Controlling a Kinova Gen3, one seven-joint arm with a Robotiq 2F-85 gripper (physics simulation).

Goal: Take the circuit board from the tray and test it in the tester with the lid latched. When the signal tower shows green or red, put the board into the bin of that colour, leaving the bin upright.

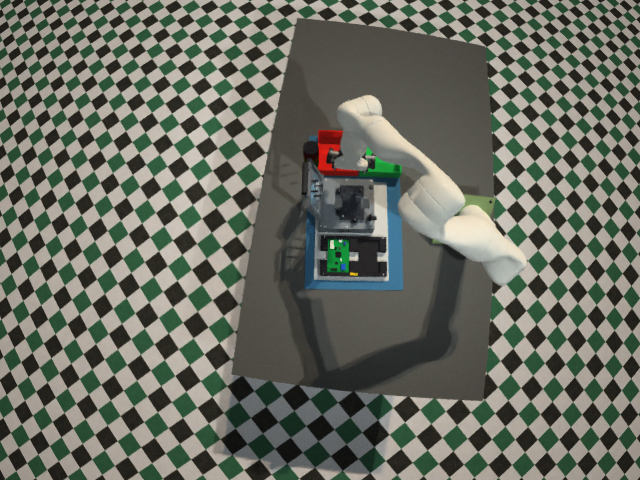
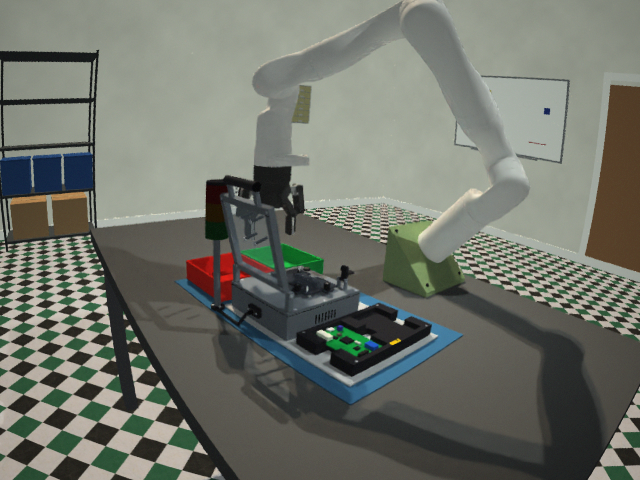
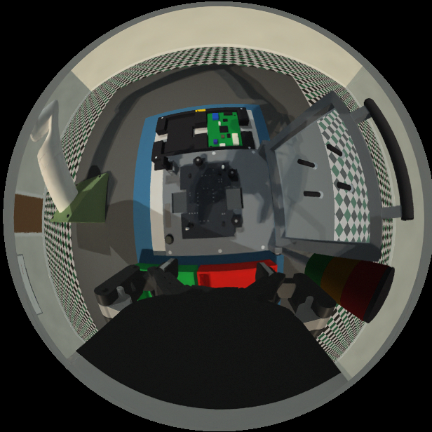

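Where they show: arm's base at its link origin: (image 2: 431, 247).
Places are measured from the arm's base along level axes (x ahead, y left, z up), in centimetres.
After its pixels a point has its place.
Note:
The green circuit board (image 1: 338, 255) @[x 42.0, y 19.1, z -6.2 cm] (image 2: 351, 341) @[x 41.6, y 19.5, z -6.4 cm] (image 3: 224, 130) lies in one side of the black tray (image 1: 368, 253) @[x 32.2, y 16.6, z -6.7 cm] (image 2: 356, 362) @[x 46.1, y 26.1, z -5.6 cm] (image 3: 180, 129); the other side is empty. The grey tester (image 1: 326, 223) @[x 47.6, y 10.0, z -2.5 cm] (image 2: 263, 310) @[x 50.9, y 5.3, z -4.6 cm] (image 3: 256, 225) has an empty black nest. Its clear lid (image 1: 314, 192) @[x 52.6, y 3.8, z 7.8 cm] (image 2: 278, 248) @[x 51.5, y 10.9, z 8.8 cm] (image 3: 330, 246) stands open. The signal tower (image 1: 310, 149) @[x 55.3, y -5.5, z 17.3 cm] (image 2: 216, 209) @[x 56.3, y -4.2, z 12.4 cm] (image 3: 347, 285) looks unlit. The red bin (image 1: 336, 172) @[x 47.2, y -9.5, z -5.4 cm] (image 2: 206, 284) @[x 54.7, y -14.3, z -6.3 cm] (image 3: 235, 275) and green bin (image 1: 382, 174) @[x 31.2, y -11.9, z -5.7 cm] (image 2: 315, 266) @[x 27.4, y -12.5, z -5.1 cm] (image 3: 187, 275) stand upright. My gripper (image 1: 351, 159) @[x 43.2, y -6.8, z 5.3 cm] (image 2: 270, 229) @[x 43.2, y -6.8, z 5.3 cm] (image 3: 216, 269) is open and empty, above the bins.
The tower and raised lid stand close beside my gripper. A black latch knob (image 1: 372, 218) @[x 33.4, y 6.7, z 0.7 cm] (image 2: 345, 272) @[x 34.1, y 7.0, z 0.9 cm] sticks up opposite the lid's hinge. A blue mat (image 1: 395, 258) @[x 22.6, y 16.5, z -8.3 cm] (image 2: 444, 335) @[x 22.3, y 24.7, z -8.3 cm] (image 3: 142, 200) lies under the station. The green arm base (image 1: 479, 204) @[x -1.5, y -3.8, z 3.4 cm] (image 2: 408, 263) @[x 11.3, y 2.7, z -1.9 cm] (image 3: 90, 202) stands beyond it.

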